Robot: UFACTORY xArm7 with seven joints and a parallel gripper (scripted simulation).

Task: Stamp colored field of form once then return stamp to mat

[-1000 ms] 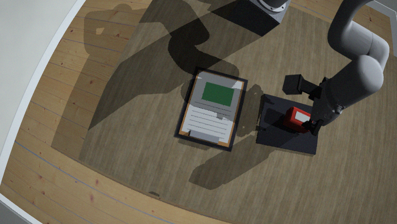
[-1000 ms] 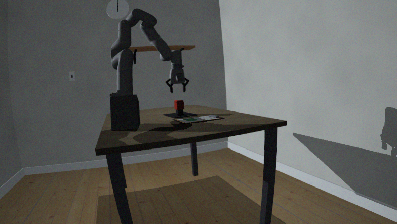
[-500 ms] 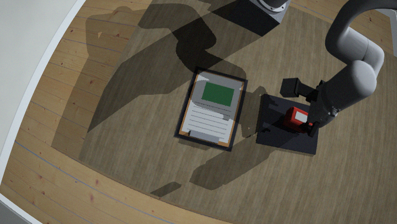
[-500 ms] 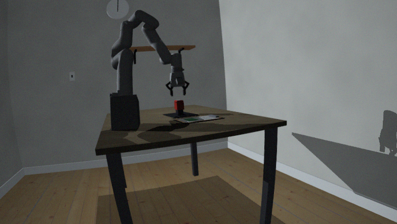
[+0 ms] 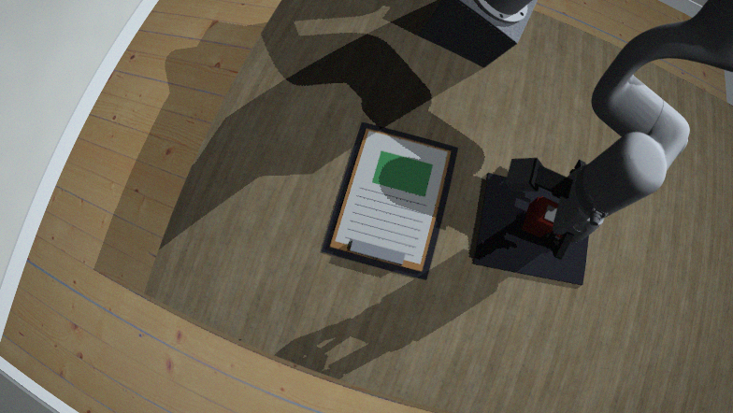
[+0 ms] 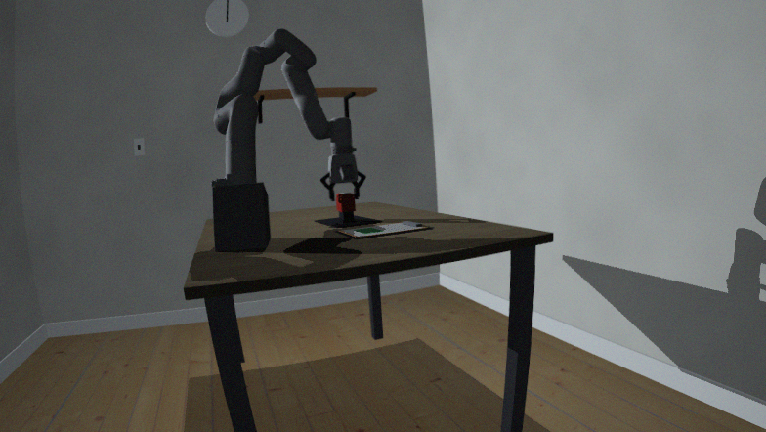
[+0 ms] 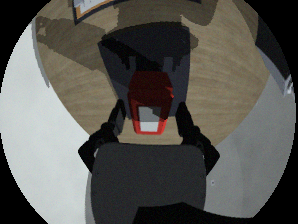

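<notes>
Right now the red stamp is 40 mm below my hand. From my hand the other things lie so: mat: 90 mm below.
</notes>
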